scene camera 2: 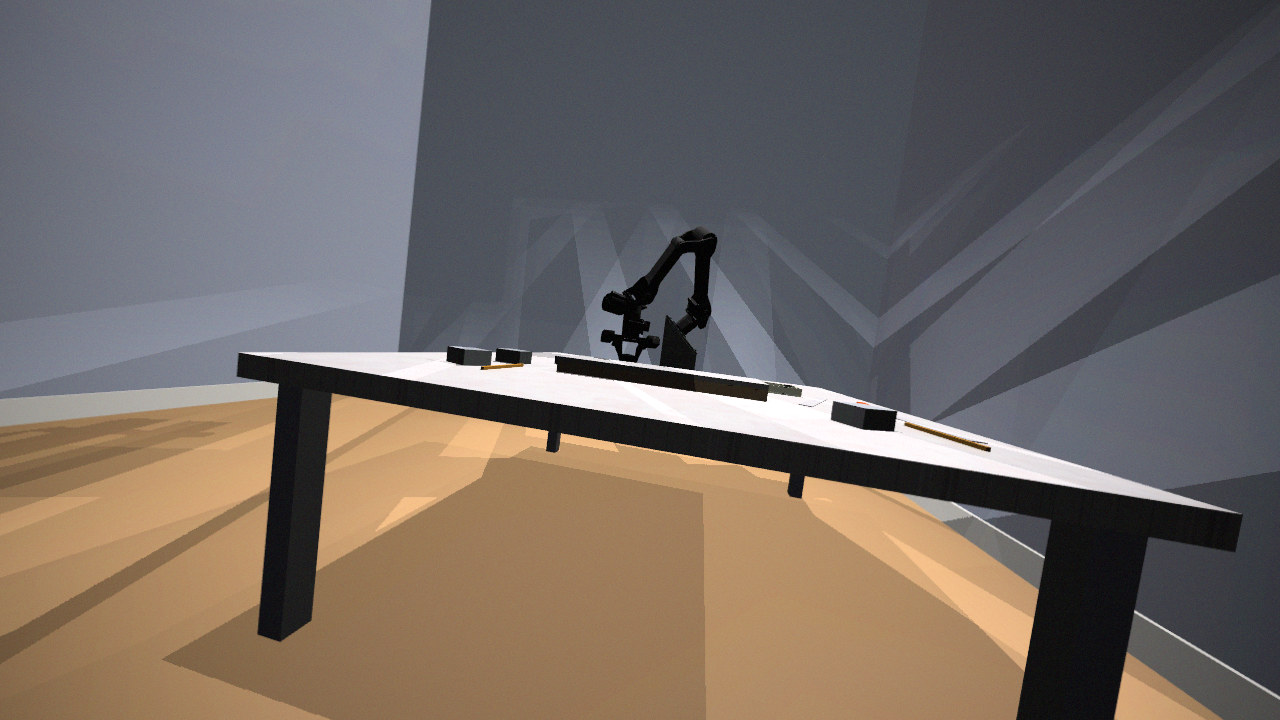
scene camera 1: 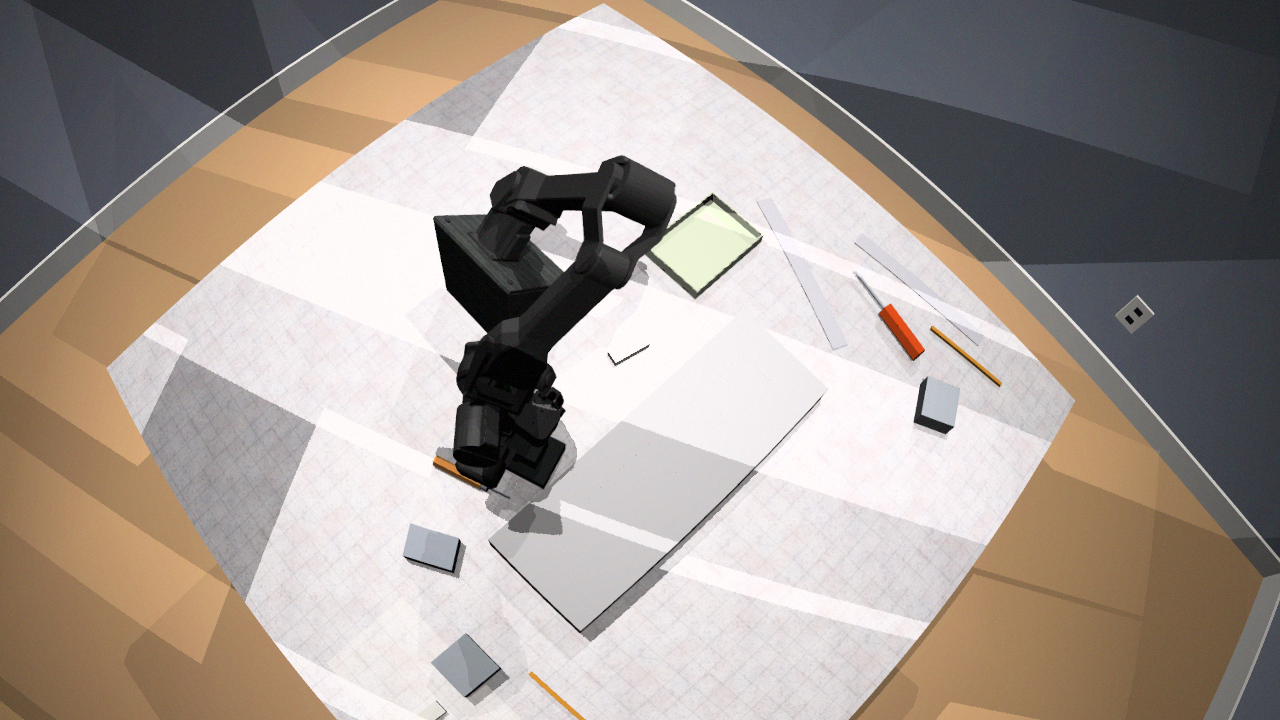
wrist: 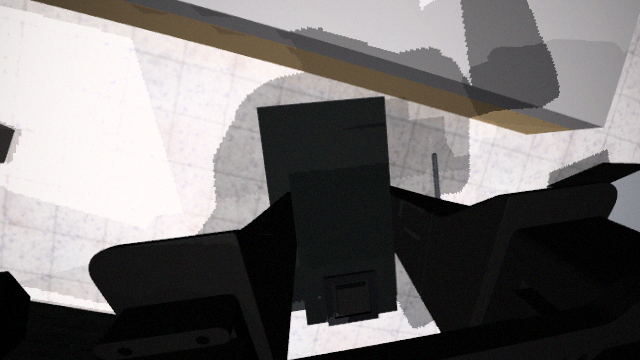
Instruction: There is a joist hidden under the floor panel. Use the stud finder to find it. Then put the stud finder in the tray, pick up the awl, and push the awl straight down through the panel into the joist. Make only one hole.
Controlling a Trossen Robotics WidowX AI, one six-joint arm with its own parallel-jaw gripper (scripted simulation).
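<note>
On scene camera 1 you'd find my gripper [scene camera 1: 522, 447] and a stud finder [scene camera 1: 535, 465], plus a grey block [scene camera 1: 438, 550] and a pale green tray [scene camera 1: 699, 247]. Scene camera 2 has my gripper [scene camera 2: 627, 365] as well. And in the wrist view there's the stud finder [wrist: 332, 156], together with my gripper [wrist: 332, 194].
</note>
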